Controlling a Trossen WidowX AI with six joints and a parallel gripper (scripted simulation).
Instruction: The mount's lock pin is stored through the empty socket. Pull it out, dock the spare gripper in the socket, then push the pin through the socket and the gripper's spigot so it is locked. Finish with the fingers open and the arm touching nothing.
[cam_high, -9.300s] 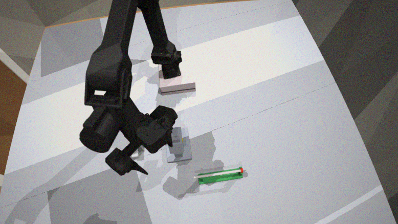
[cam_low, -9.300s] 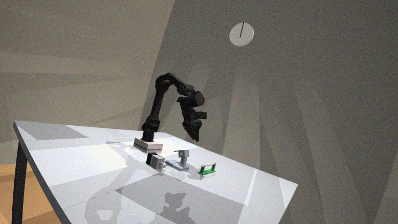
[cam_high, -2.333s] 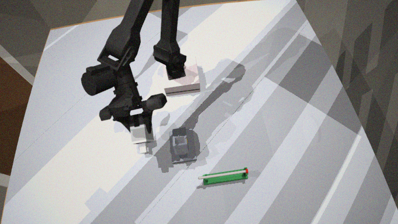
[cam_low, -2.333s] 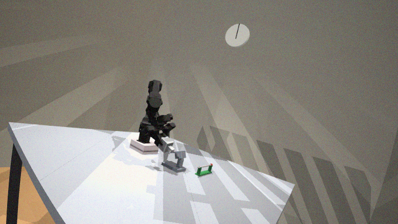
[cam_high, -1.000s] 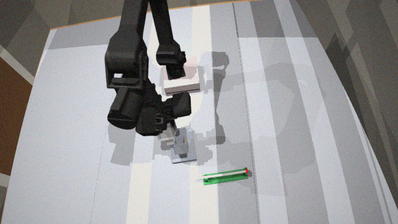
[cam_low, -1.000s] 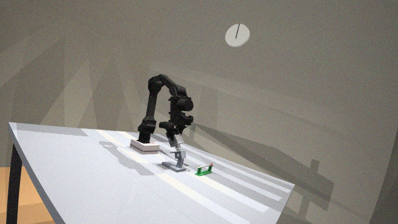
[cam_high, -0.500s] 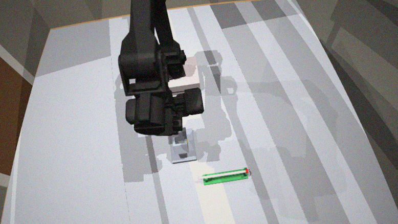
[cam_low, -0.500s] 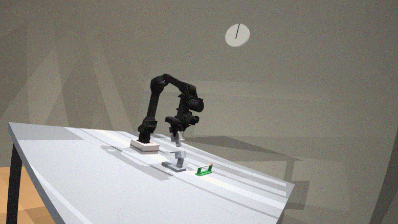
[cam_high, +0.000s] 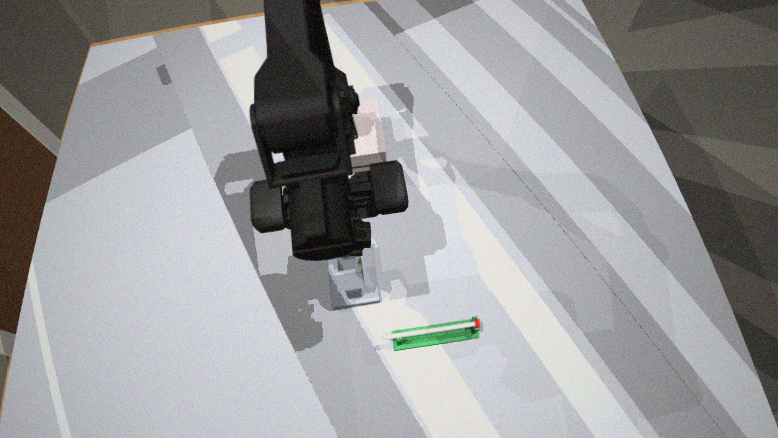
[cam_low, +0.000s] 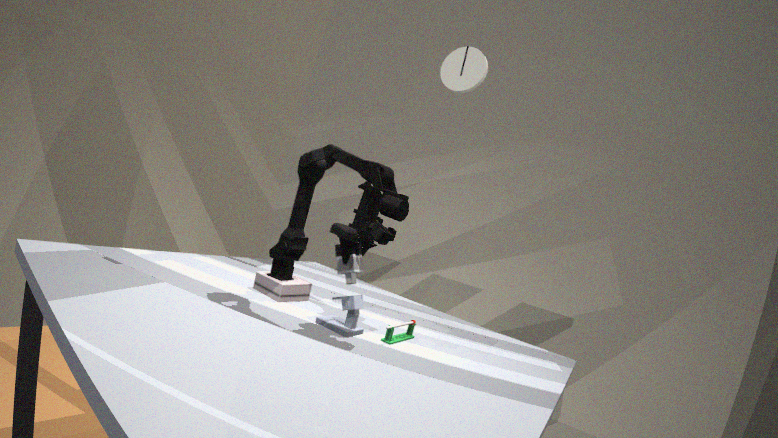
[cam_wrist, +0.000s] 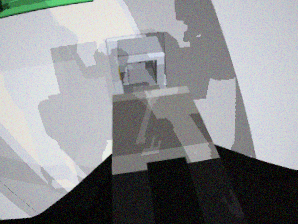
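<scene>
The green cradle lies 160 mm below my gripper tip, 150 mm ahead of it and 110 mm to the left of it. Also, from my gripper tip: grey mount: 130 mm below, 30 mm ahead; then spare gripper: right at my gripper tip.
</scene>
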